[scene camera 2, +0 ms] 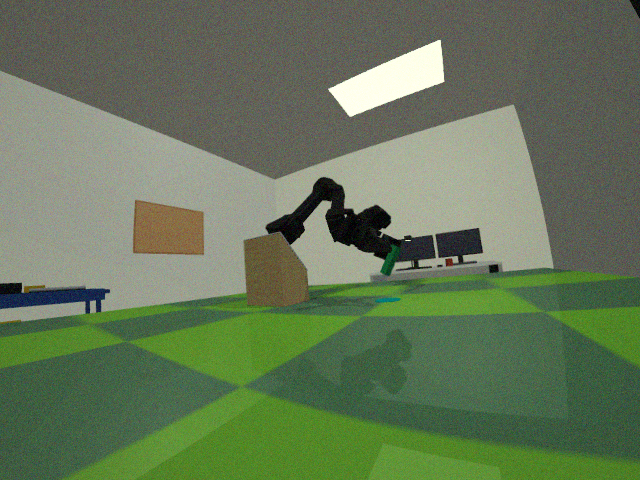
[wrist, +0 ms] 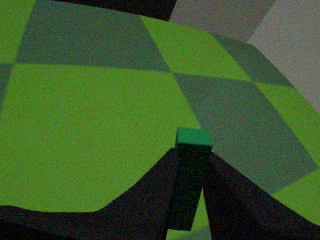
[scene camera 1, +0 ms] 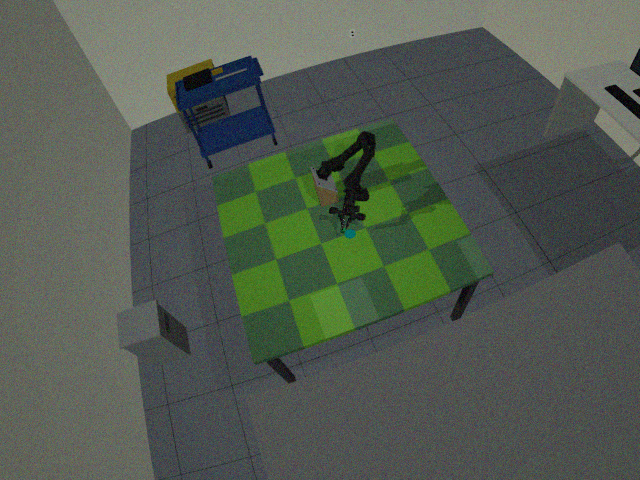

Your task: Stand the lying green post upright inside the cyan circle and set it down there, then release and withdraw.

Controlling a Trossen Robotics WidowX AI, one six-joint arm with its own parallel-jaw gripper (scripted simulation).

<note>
My gripper (scene camera 2: 394, 251) carries a green post (wrist: 193, 144).
My gripper shows as well in the wrist view (wrist: 190, 157).
</note>
